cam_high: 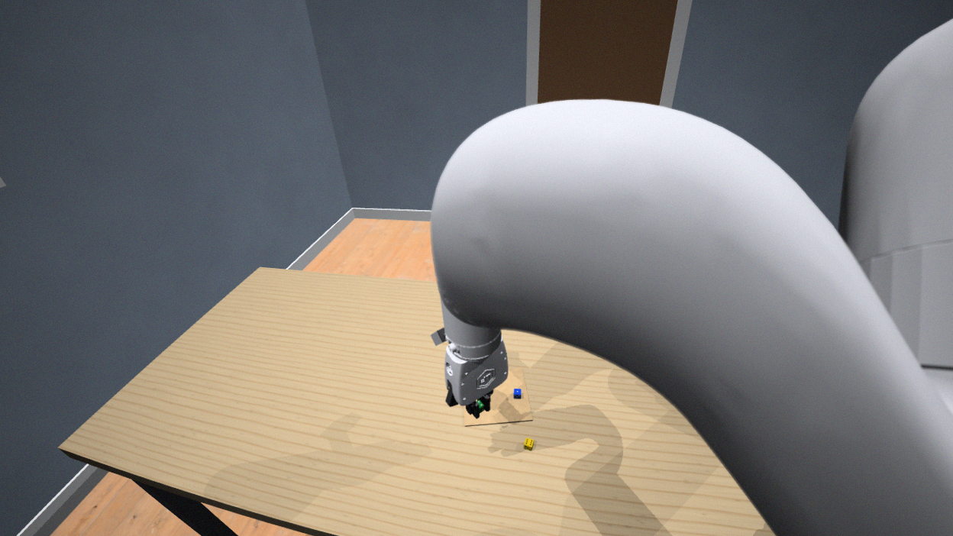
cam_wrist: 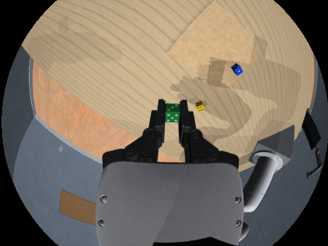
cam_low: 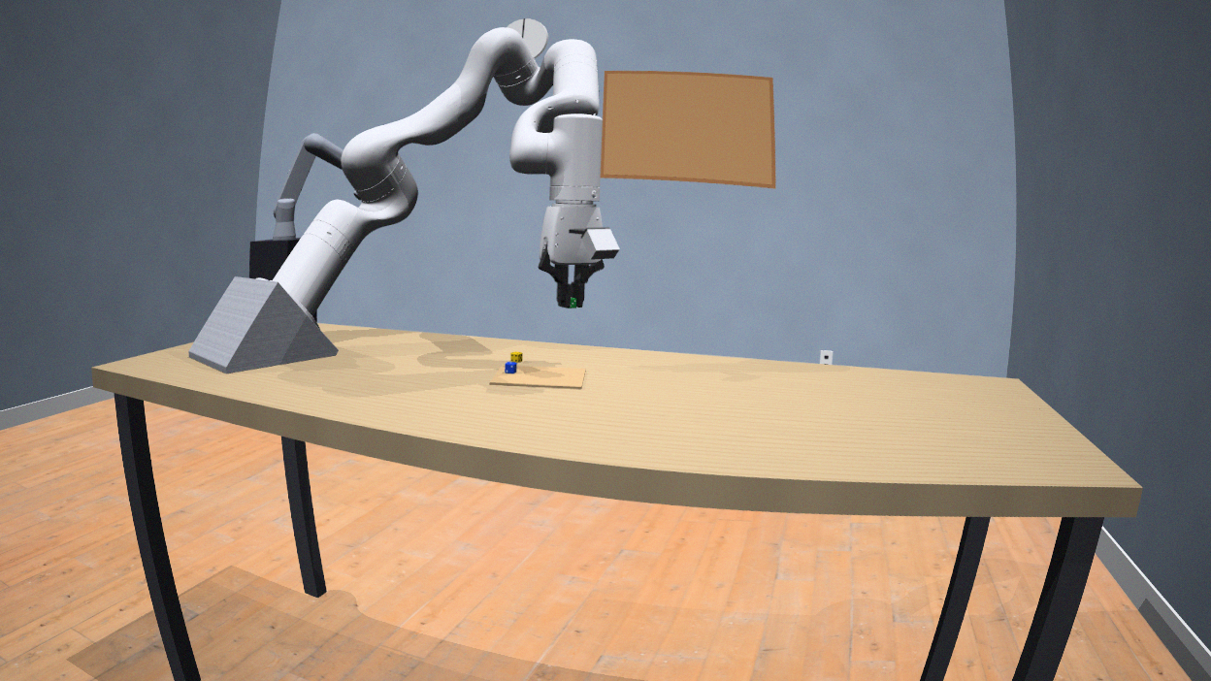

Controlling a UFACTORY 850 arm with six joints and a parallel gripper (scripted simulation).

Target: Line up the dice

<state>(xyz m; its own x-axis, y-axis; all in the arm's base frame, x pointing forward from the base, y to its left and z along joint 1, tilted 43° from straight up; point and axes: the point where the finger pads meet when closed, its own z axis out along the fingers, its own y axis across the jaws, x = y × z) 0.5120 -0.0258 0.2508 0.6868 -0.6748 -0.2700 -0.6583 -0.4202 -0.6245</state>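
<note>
Now: the tan mat 1 cm behind my hand, 11 cm to the right of it and 12 cm below it. Also, from my hand: yellow die 10 cm behind, 11 cm below; blue die 6 cm behind, 11 cm to the right, 11 cm below; green die 1 cm below.
</note>
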